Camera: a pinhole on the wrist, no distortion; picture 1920 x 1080 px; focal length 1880.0 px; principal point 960.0 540.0 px. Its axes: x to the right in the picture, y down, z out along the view. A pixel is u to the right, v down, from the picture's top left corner.
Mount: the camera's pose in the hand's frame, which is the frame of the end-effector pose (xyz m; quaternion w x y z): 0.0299 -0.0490 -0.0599 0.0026 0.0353 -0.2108 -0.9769
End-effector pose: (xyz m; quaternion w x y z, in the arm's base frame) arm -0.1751 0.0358 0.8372 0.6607 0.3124 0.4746 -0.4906
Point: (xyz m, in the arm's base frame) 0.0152 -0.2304 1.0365
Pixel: 1285.2 774.5
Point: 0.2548 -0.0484 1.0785
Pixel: outside the picture
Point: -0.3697 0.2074 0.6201
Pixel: behind the camera
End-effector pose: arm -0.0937 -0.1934 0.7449 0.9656 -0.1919 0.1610 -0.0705
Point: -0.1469 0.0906 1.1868
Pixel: 1718.2 880.7
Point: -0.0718 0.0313 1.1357
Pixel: 1449.2 951.3
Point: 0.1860 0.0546 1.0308
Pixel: 452.2 660.4
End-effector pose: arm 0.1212 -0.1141 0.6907 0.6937 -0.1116 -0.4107 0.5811
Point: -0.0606 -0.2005 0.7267
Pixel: 1439.2 405.3
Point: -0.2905 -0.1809 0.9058
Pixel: 791.5 673.5
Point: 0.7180 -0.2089 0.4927
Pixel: behind the camera
